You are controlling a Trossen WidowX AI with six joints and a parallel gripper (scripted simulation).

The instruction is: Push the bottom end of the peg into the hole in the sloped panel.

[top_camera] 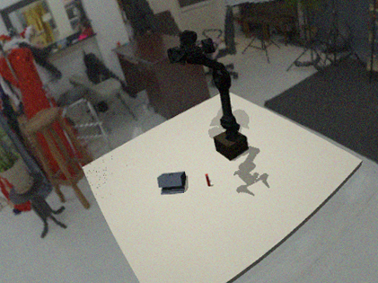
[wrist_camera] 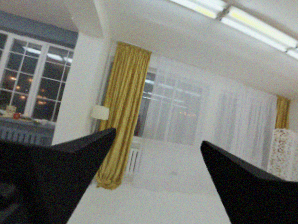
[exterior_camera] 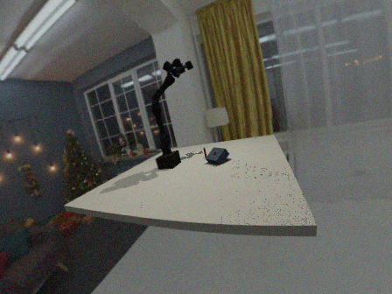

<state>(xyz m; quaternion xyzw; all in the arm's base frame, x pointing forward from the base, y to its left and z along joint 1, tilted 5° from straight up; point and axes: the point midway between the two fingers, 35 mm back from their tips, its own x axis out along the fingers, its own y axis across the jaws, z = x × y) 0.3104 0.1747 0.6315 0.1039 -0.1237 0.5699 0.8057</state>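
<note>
Now: gripper tip 3 cm short of the round red peg, 12 cm to the left of it and 71 cm above it. Also, from my gripper tip: sloped panel (14 cm ahead, 29 cm to the right, 72 cm below).
</note>
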